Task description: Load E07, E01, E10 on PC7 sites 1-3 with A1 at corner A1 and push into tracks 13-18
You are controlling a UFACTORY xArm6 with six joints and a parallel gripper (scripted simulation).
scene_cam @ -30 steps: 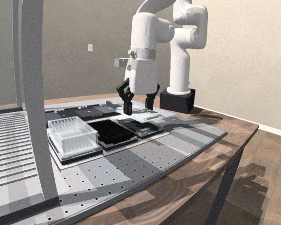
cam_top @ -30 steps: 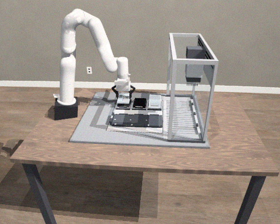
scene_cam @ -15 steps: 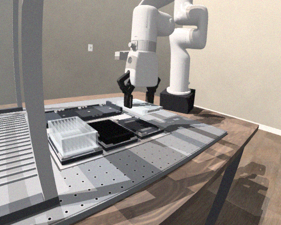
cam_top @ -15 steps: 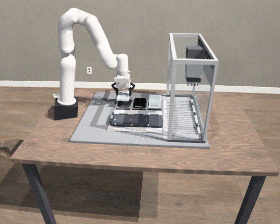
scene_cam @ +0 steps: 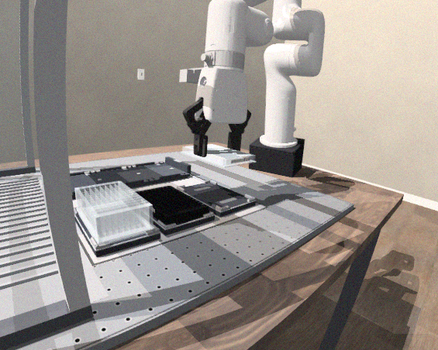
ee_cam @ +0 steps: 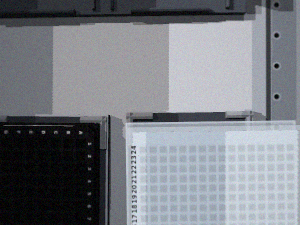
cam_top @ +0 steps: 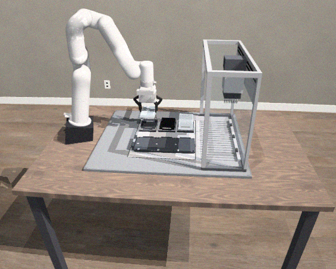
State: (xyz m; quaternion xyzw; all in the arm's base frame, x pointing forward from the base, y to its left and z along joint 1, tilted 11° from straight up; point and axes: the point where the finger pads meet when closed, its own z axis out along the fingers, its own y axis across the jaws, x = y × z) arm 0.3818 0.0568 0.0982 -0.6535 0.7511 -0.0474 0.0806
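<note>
Now: hand 100 mm above the nest S1. Round my hand: black 96-well plate E01: 110 mm ahead, 90 mm below, 10 mm to the right; then corner mark: 100 mm below, 70 mm to the right, 60 mm ahead; then 384-well plate E10: 10 mm below.
</note>
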